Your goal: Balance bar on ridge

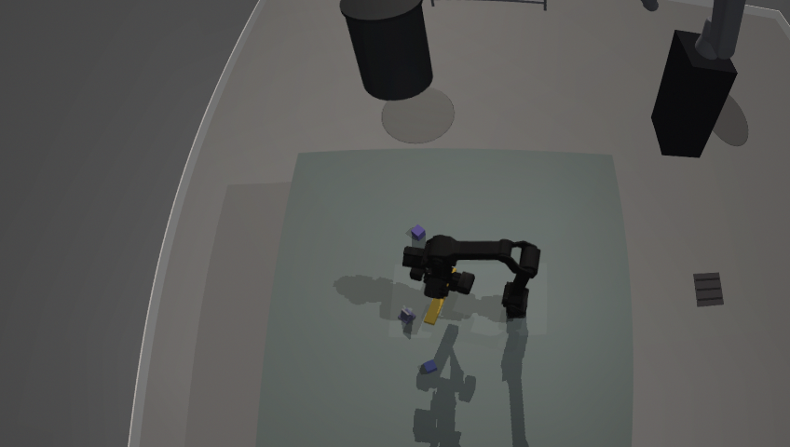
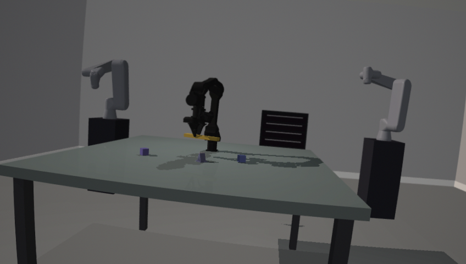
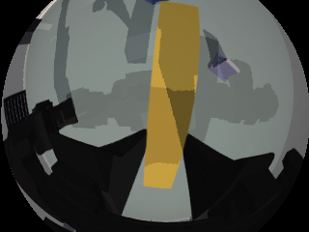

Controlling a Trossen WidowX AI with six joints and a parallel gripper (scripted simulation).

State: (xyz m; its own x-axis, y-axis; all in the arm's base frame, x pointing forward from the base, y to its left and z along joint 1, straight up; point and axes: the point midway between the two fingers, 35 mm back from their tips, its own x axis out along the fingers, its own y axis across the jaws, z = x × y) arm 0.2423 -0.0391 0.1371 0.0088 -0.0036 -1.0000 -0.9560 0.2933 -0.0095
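Right now the yellow bar is 1 cm ahead of my gripper tip and 3 cm to the left of it. From my gripper tip the other things lie so: purple cube (10 cm ahead, 24 cm to the right, 9 cm below).
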